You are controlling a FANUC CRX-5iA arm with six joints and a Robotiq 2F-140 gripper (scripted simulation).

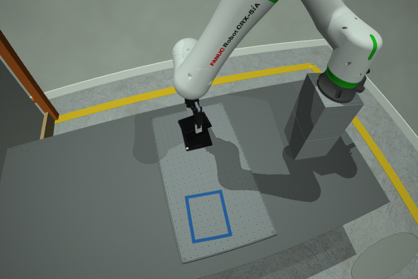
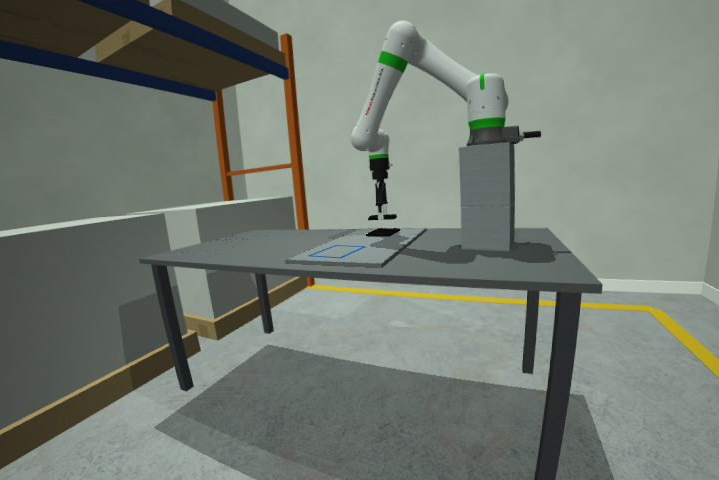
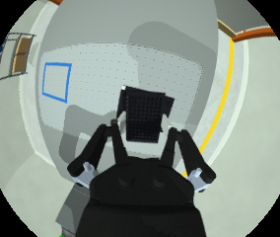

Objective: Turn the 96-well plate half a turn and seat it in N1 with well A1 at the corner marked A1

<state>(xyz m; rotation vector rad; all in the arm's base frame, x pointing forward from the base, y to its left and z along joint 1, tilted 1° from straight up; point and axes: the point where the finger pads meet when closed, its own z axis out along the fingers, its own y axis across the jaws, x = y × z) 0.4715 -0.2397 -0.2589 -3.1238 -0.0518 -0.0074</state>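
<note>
The black 96-well plate is 2 cm below my hand. Round my hand: black plate nest N1 (10 cm below); white A1 mark (9 cm below, 7 cm to the left, 6 cm ahead).
</note>
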